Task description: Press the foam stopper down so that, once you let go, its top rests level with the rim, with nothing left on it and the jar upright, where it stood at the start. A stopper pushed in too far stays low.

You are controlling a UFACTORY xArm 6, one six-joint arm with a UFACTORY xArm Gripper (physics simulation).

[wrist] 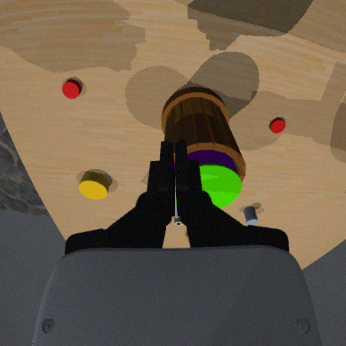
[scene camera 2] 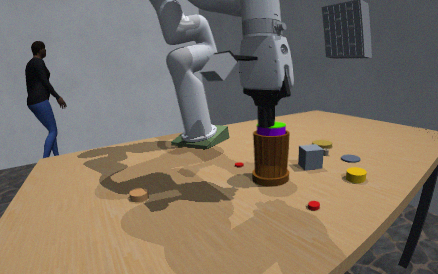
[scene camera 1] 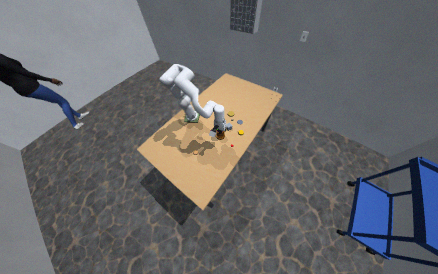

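Note:
The jar point(scene camera 1: 220, 135) point(scene camera 2: 271, 159) point(wrist: 200, 122) is a brown, ribbed wooden barrel shape, upright on the table. The foam stopper point(scene camera 2: 273, 131) point(wrist: 224, 185) has a purple side and a bright green top. It sits in the jar's mouth, with a purple band showing above the rim. My gripper point(scene camera 2: 266, 125) point(wrist: 174, 156) is shut and empty, pointing down. In the scene camera 2 view its fingertips overlap the left part of the green top, at about its height. Whether they touch it cannot be told. The fingers hide part of the stopper in the wrist view.
A grey-blue cube point(scene camera 2: 310, 157) stands right of the jar. A yellow cylinder point(scene camera 2: 356, 175) point(wrist: 93, 188), a blue disc point(scene camera 2: 350, 158) and an olive disc point(scene camera 2: 322, 143) lie farther right. Two small red discs and a tan disc point(scene camera 2: 138, 195) lie around the jar on the table point(scene camera 2: 65, 200).

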